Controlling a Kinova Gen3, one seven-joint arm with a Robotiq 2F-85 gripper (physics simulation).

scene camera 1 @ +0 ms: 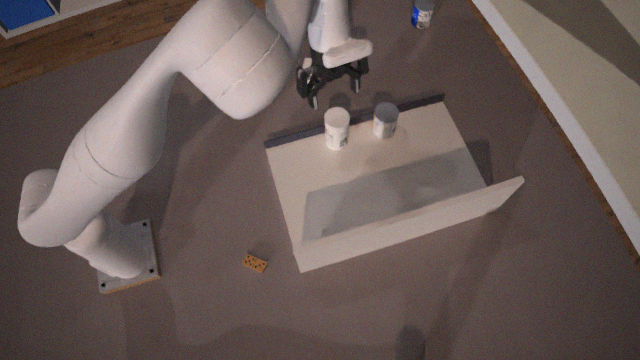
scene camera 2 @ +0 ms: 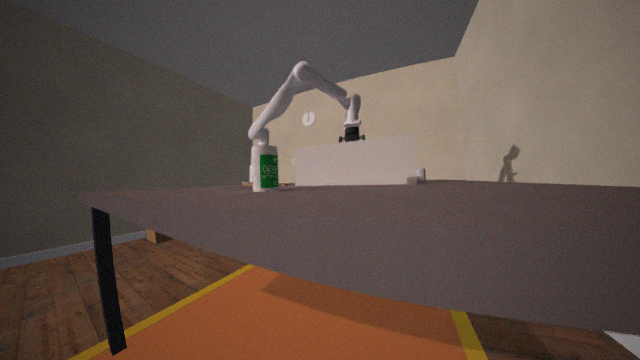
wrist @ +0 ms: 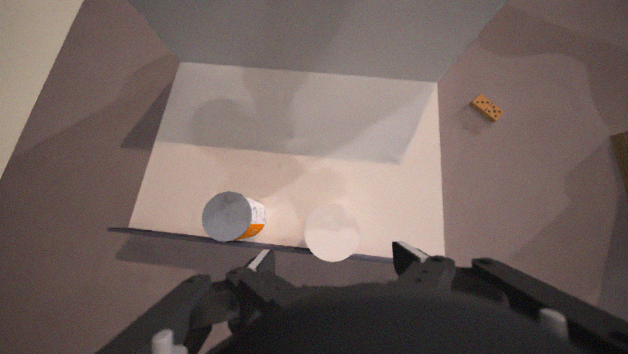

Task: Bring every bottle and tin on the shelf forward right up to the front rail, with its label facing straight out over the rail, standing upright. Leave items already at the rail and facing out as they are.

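Where they show: gripper, between the fingertips: (scene camera 1: pixel 334 98) (wrist: pixel 333 259); arm's base, origin of its link: (scene camera 1: pixel 129 257).
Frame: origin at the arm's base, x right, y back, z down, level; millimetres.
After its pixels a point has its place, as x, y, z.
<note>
A white bottle (scene camera 1: pixel 337 128) {-90, -510, -84} (wrist: pixel 332 233) {-118, -519, -86} stands upright on the shelf (scene camera 1: pixel 350 175) {-20, -515, 10} (wrist: pixel 375 190) {-56, -449, 10}, close behind the dark front rail (scene camera 1: pixel 295 137) {-149, -429, -4} (wrist: pixel 165 234) {-134, -730, -17}; its lid hides whether it touches. Small dark print shows on its side towards the back panel. A grey-lidded tin (scene camera 1: pixel 385 121) {-85, -621, -60} (wrist: pixel 227 216) {-107, -633, -60} stands upright close to the rail, farther from the robot base. Its orange patch shows at the lower right in the wrist view, with white printed label beside it towards the back; its rail side is hidden. My gripper (scene camera 1: pixel 336 97) {-134, -521, -129} (scene camera 2: pixel 352 137) (wrist: pixel 333 259) {-134, -521, -129} is open and empty, above and in front of the white bottle.
The shelf's tall back panel (scene camera 1: pixel 415 220) {159, -568, -109} (scene camera 2: pixel 355 162) {161, -597, -57} rises behind the items. A domino (scene camera 1: pixel 255 262) {96, -258, 15} (wrist: pixel 487 108) {93, -258, 15} lies beside the shelf. A blue-and-white tin (scene camera 1: pixel 422 14) {-384, -873, -34} stands away from the shelf. A green-labelled bottle (scene camera 2: pixel 265 169) {476, -469, -24} stands on the table behind the back panel.
</note>
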